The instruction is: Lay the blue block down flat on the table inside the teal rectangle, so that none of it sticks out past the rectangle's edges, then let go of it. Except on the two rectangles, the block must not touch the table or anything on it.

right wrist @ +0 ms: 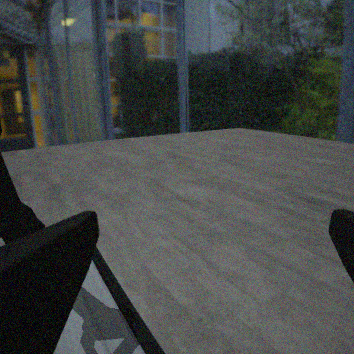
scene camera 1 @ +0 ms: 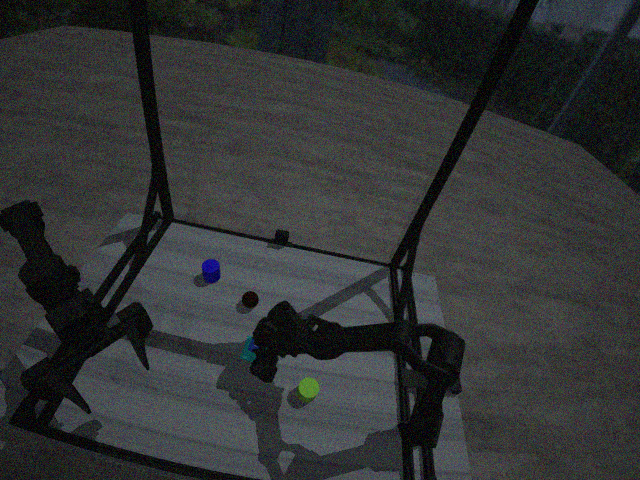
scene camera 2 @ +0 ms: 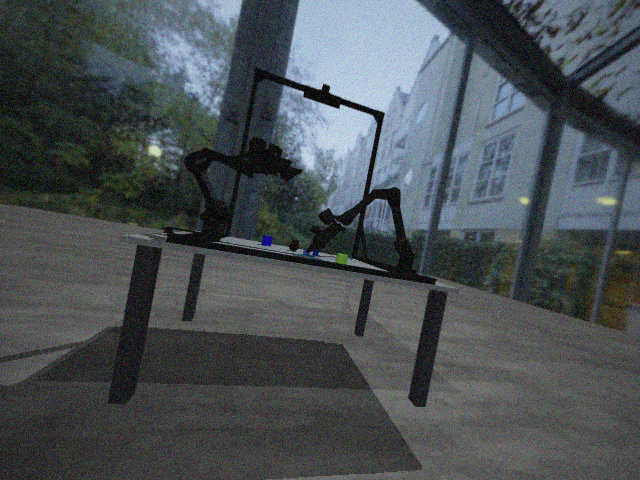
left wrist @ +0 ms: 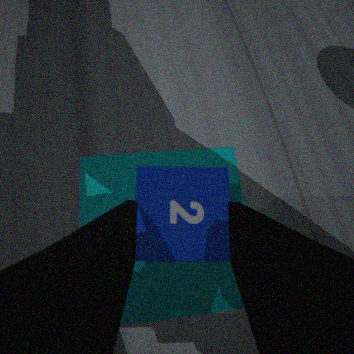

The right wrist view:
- my right gripper: 214,222
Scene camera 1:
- my left gripper: 255,345
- my right gripper: 119,389
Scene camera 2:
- my right gripper: 297,167
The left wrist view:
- my left gripper: 181,212
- teal rectangle: 158,290
